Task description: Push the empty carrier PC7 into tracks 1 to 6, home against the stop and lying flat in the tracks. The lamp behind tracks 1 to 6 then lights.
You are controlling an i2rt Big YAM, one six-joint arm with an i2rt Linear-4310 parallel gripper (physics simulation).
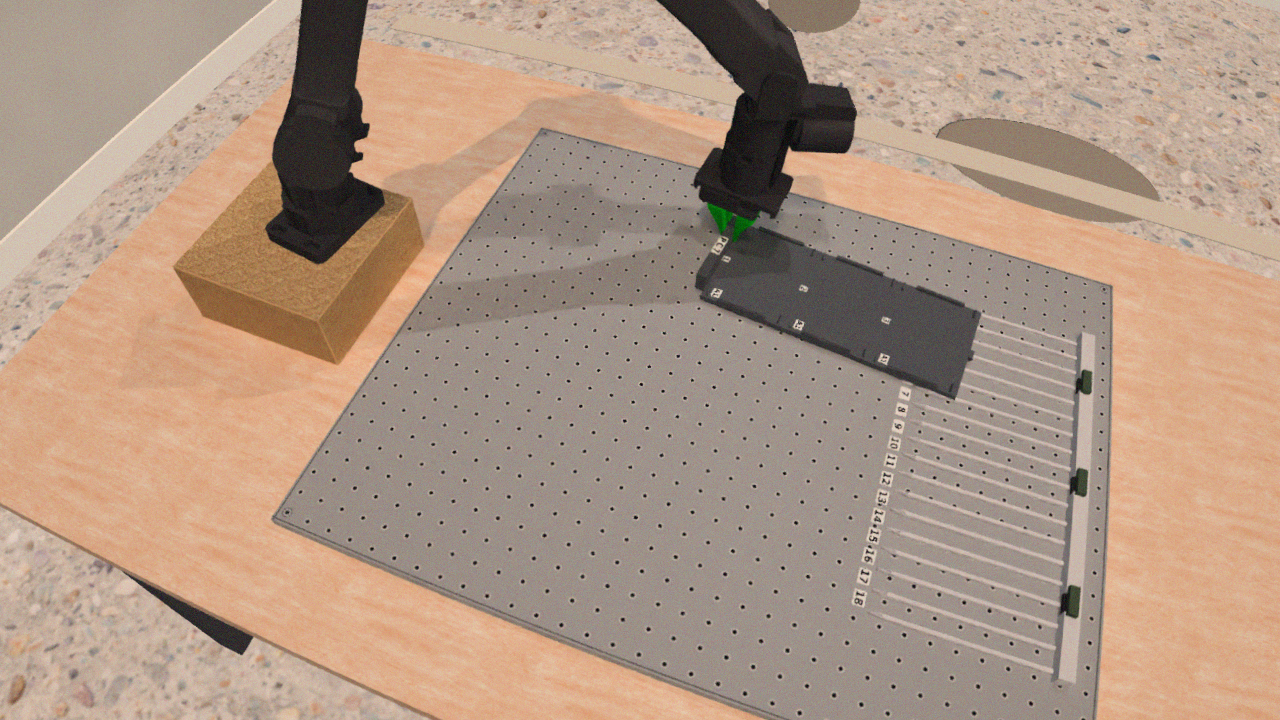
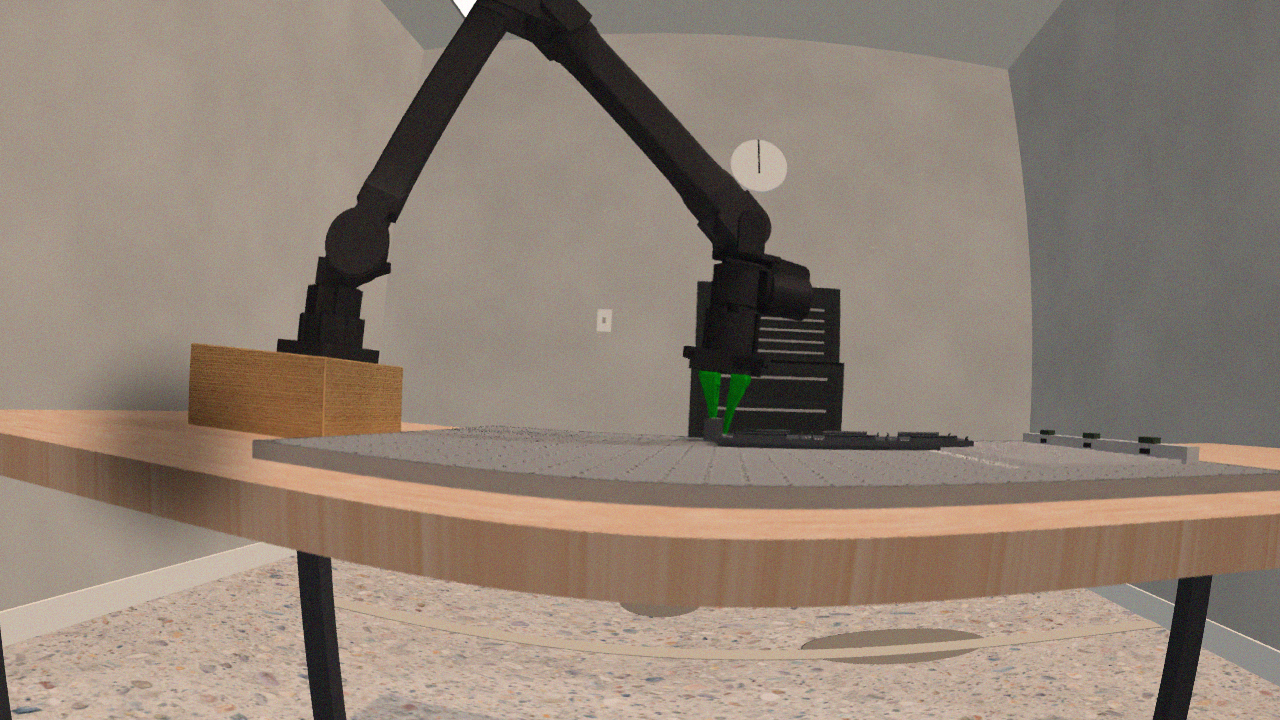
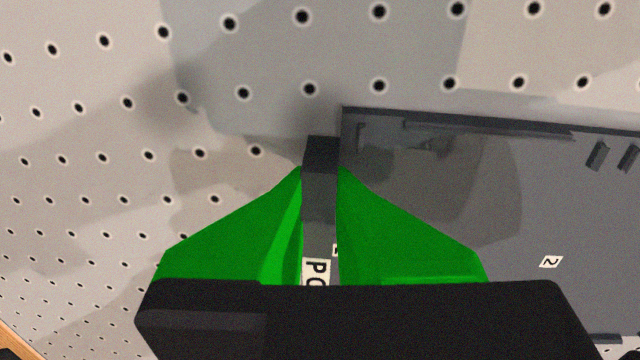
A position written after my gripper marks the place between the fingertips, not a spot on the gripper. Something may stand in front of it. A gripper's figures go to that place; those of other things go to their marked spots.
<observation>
My gripper [image 1: 729,236]: 1.02 m from the lens. A dark grey carrier PC7 [image 1: 915,334] is 0.97 m from the lens.
</observation>
